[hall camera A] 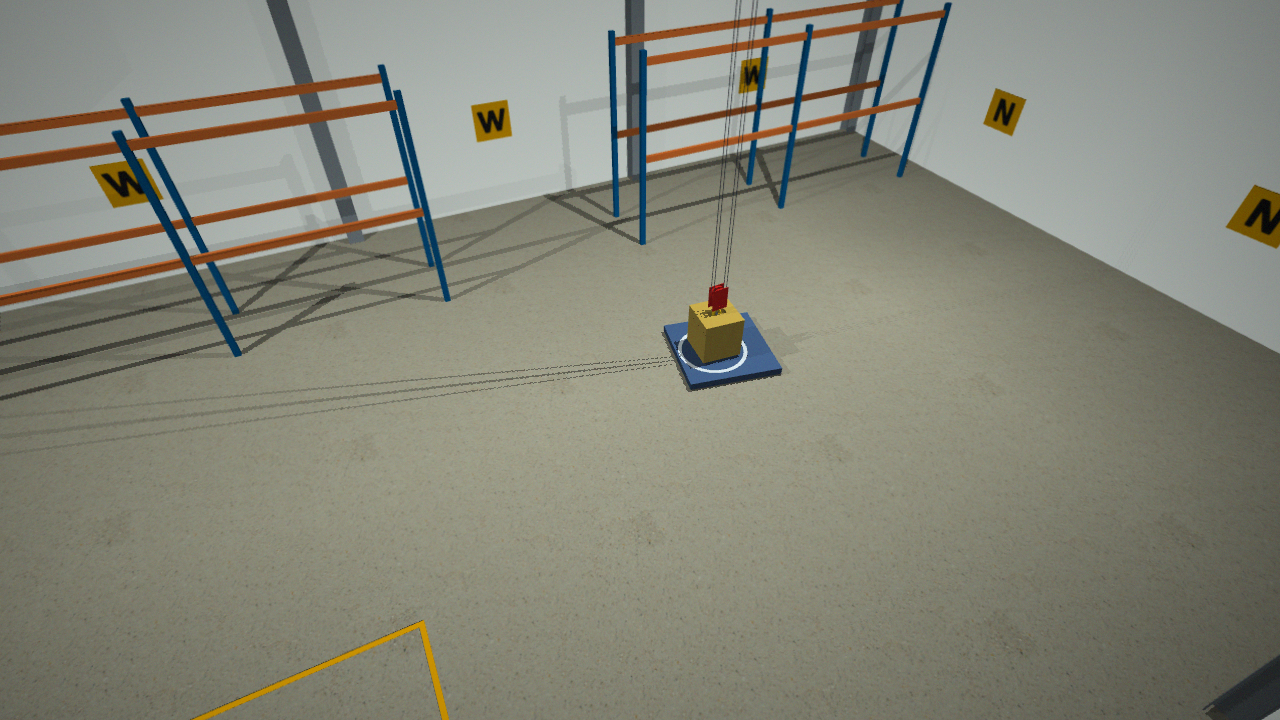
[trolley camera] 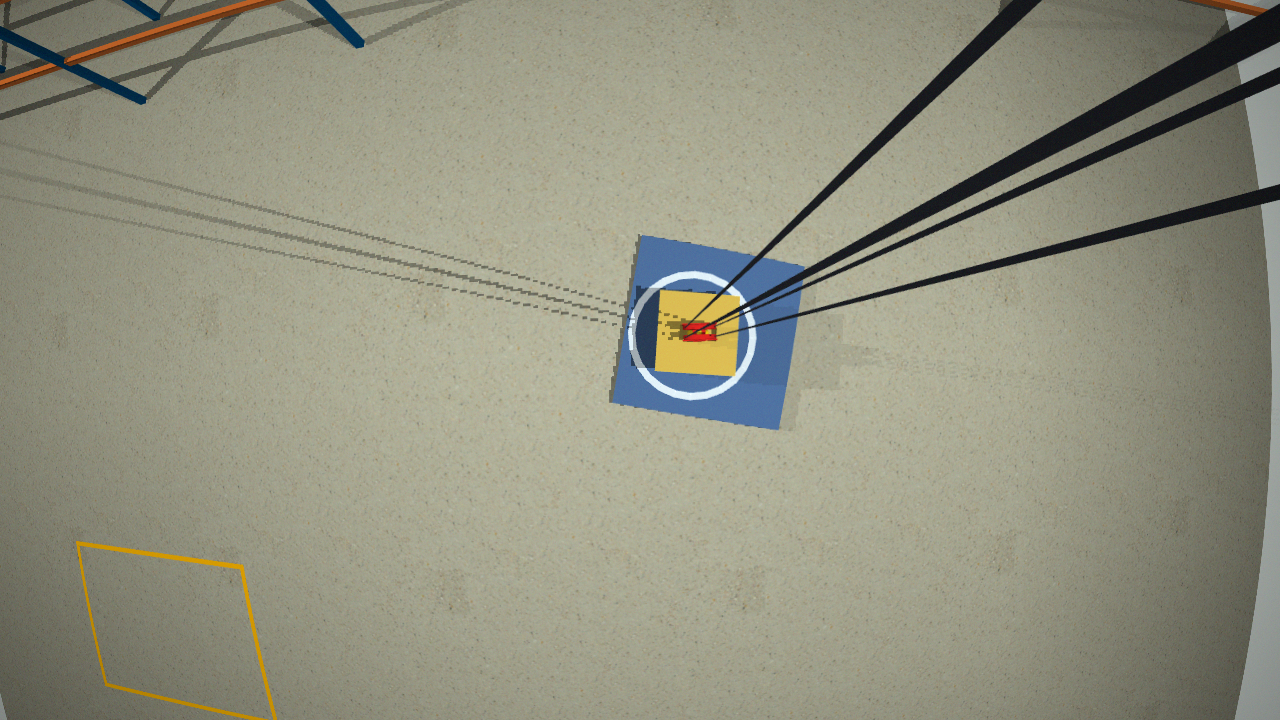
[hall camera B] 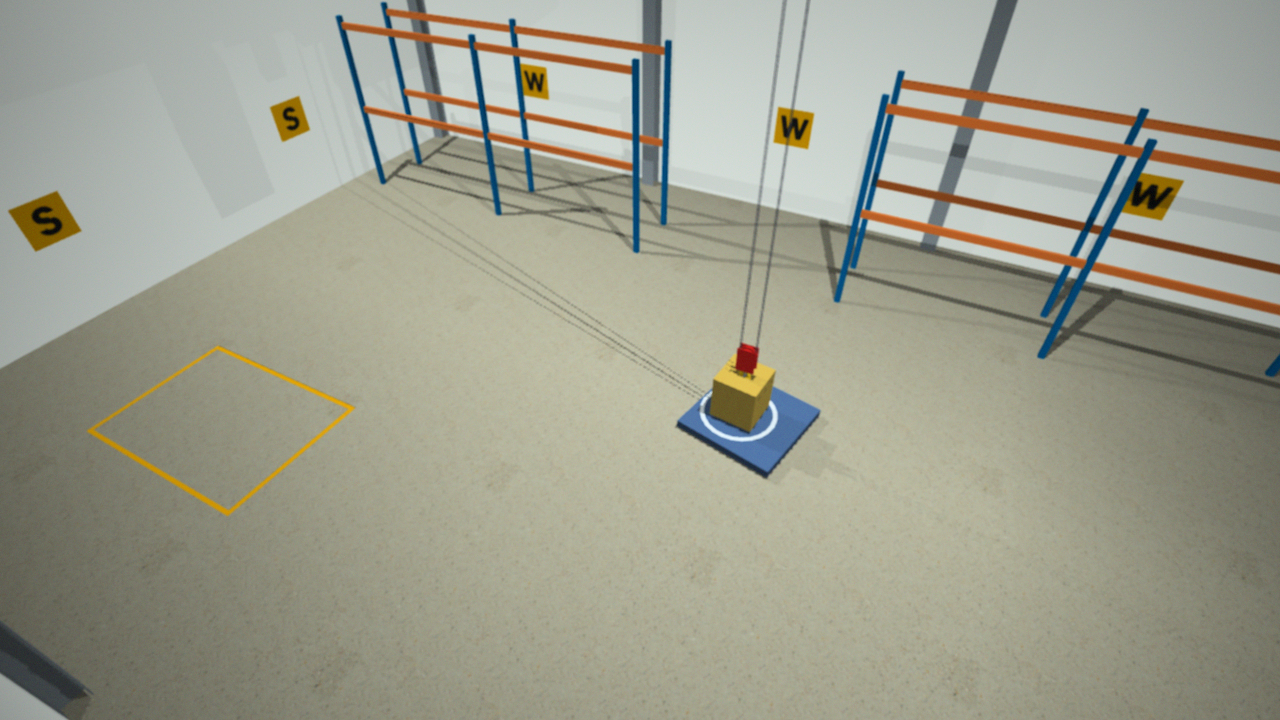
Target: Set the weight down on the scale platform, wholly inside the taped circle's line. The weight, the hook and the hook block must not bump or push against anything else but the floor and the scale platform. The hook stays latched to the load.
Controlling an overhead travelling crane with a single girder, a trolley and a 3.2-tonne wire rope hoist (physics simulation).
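The yellow weight [hall camera A: 716, 340] [hall camera B: 739, 402] [trolley camera: 671, 360] is upright at the blue scale platform [hall camera A: 762, 360] [hall camera B: 792, 422] [trolley camera: 768, 404]. Its base looks on or very close over the surface; I cannot tell if a thin gap remains. In both hall views its visible bottom corners lie inside the white taped circle [hall camera A: 713, 369] [hall camera B: 739, 438] [trolley camera: 691, 395], the right one close to the line. The red hook block [hall camera A: 717, 297] [hall camera B: 747, 359] [trolley camera: 689, 337] is upright over the weight. My hook [hall camera A: 716, 311] [hall camera B: 746, 372] is small below it, latched to the weight; its latch is too small to see.
Blue and orange racks stand along the W wall, one [hall camera A: 179, 243] [hall camera B: 636, 152] [trolley camera: 134, 41] and another [hall camera A: 642, 147] [hall camera B: 1096, 249], well apart from the platform. A yellow floor outline [hall camera A: 308, 670] [hall camera B: 286, 377] [trolley camera: 161, 554] lies away from it.
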